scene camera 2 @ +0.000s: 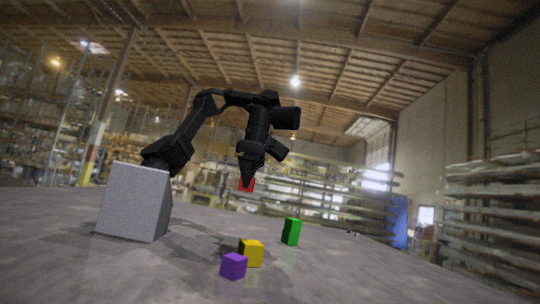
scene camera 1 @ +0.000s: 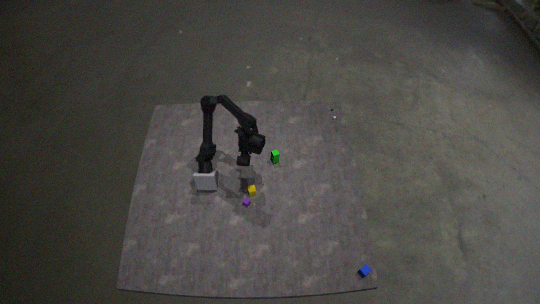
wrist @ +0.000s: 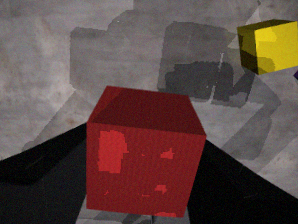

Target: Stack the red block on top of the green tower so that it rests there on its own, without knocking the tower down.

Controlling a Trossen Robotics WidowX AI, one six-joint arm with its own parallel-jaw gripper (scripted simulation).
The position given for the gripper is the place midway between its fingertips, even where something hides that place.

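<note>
Red block (wrist: 143, 148), held by the gripper (scene camera 2: 245, 188). Gripper in the wrist view (wrist: 142, 134) too.
</note>
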